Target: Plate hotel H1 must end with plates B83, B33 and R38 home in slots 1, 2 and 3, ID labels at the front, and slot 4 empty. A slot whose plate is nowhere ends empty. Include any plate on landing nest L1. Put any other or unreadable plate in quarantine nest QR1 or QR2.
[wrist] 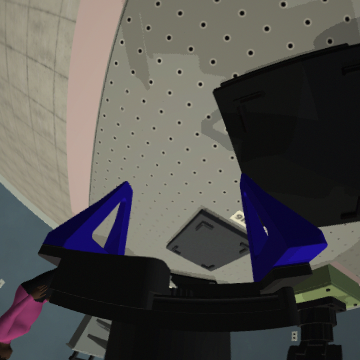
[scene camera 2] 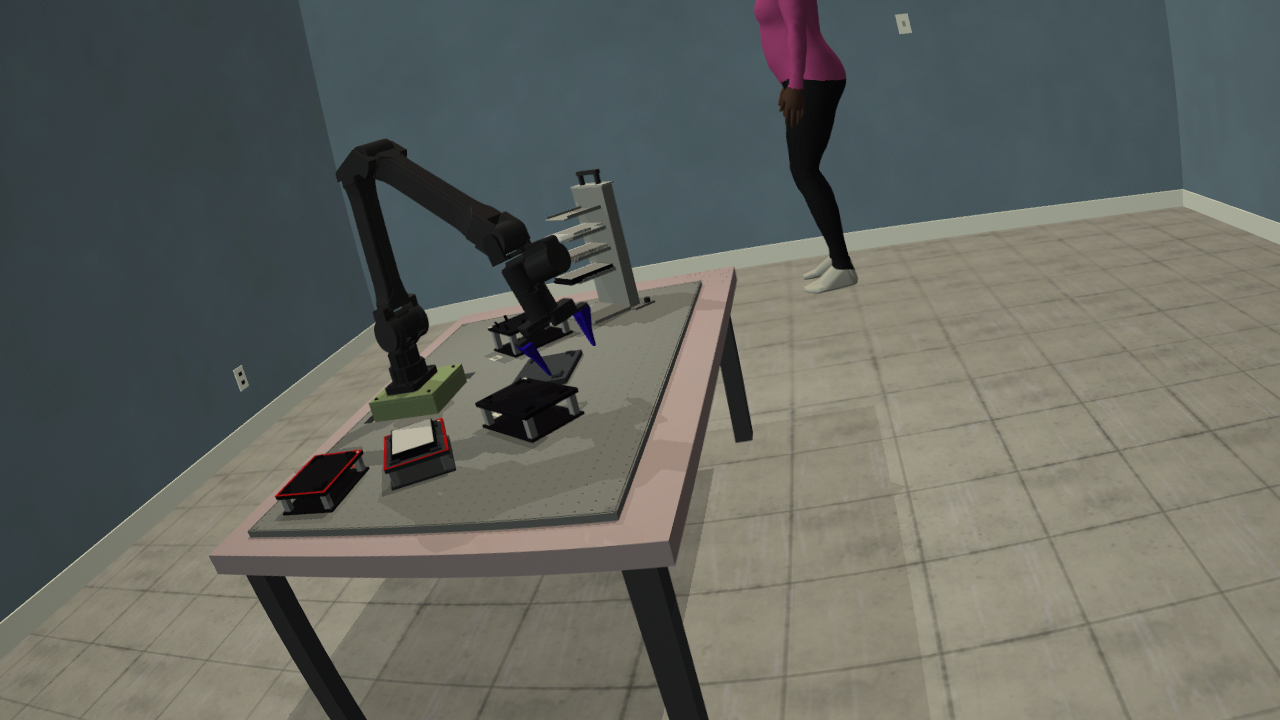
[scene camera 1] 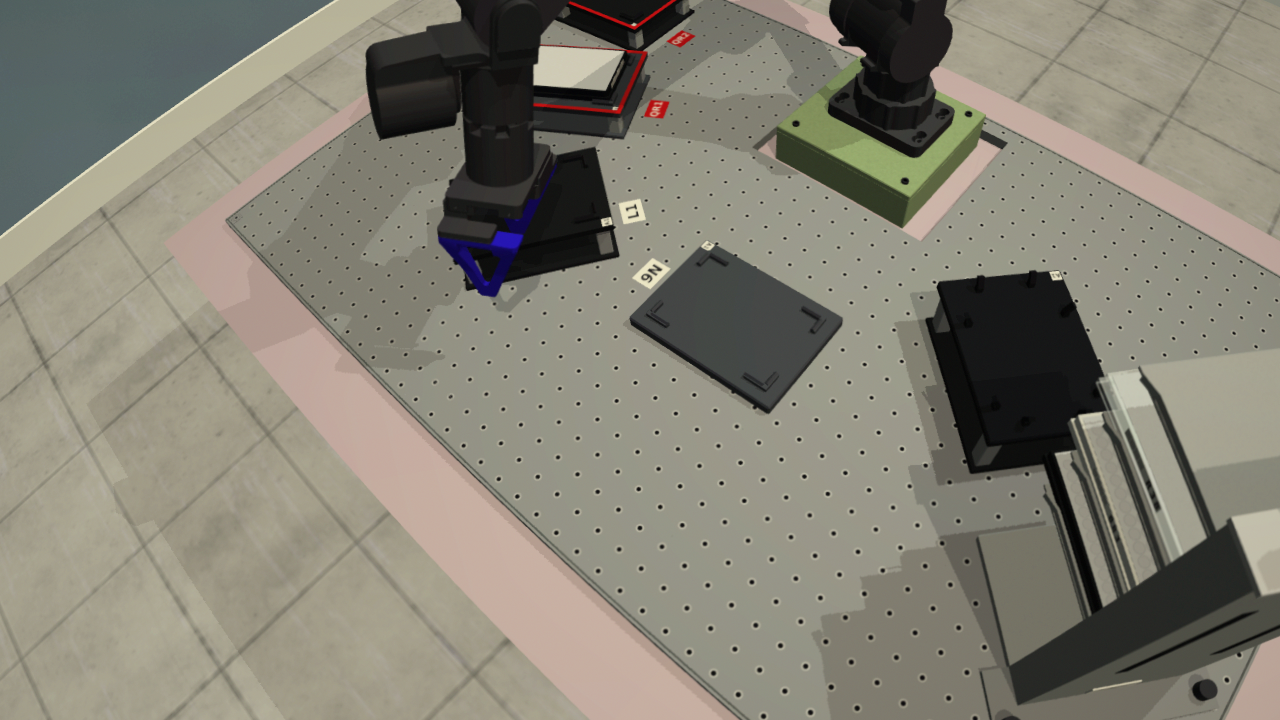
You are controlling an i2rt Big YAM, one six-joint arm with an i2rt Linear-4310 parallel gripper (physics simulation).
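Frame: origin at the arm's base, x right, y ahead, z up, level; millimetres.
Seen in the pictures: gripper, fingertip midpoint: (wrist: 182,182) (scene camera 2: 572,360) (scene camera 1: 503,262); arm's base, link origin: (wrist: 314,305) (scene camera 2: 412,383) (scene camera 1: 890,116).
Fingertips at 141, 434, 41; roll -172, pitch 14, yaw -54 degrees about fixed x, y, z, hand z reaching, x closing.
Observation:
Pixels of each thing's top centre, then the offset from my fingertips to it, as dx, dy, dz.
- landing nest L1, top centre: (wrist: 314,169) (scene camera 1: 525,196) (scene camera 2: 523,392) +69, -80, -22
- plate with a pale top, top centre: (scene camera 1: 567,66) (scene camera 2: 411,435) +197, -259, -24
- red-rimmed nest QR1, top centre: (scene camera 1: 569,72) (scene camera 2: 413,440) +197, -259, -32
- Red-rimmed QR2, top centre: (scene camera 2: 317,469) +285, -433, -32
- flat grey nest marked N6, top centre: (scene camera 1: 735,314) (wrist: 205,251) (scene camera 2: 545,365) -173, -123, -60
My gripper (scene camera 1: 506,255) (scene camera 2: 571,358) (wrist: 182,182) is open and empty, tilted above the table beside landing nest L1 (scene camera 1: 572,192) (scene camera 2: 526,395) (wrist: 300,140); one finger overlaps the nest's edge in the wrist view. L1 is black and bears no plate. A plate with a pale top (scene camera 1: 580,69) (scene camera 2: 413,437) sits on red-rimmed nest QR1 (scene camera 1: 637,76) (scene camera 2: 418,469). Red-rimmed QR2 (scene camera 1: 662,10) (scene camera 2: 320,474) shows no plate. Plate hotel H1 (scene camera 1: 1154,617) (scene camera 2: 619,246) (wrist: 90,336) holds stacked pale plates and a dark one low down. Their ID labels are unreadable, and exact slot contents are unclear.
A flat grey nest marked N6 (scene camera 1: 735,324) (scene camera 2: 562,365) (wrist: 209,243) lies between L1 and H1. A raised black stand with pegs (scene camera 1: 1015,358) stands beside H1. The arm's green base (scene camera 1: 881,152) (scene camera 2: 416,398) (wrist: 327,285) is at the table's edge. A person (scene camera 2: 810,107) stands beyond the table.

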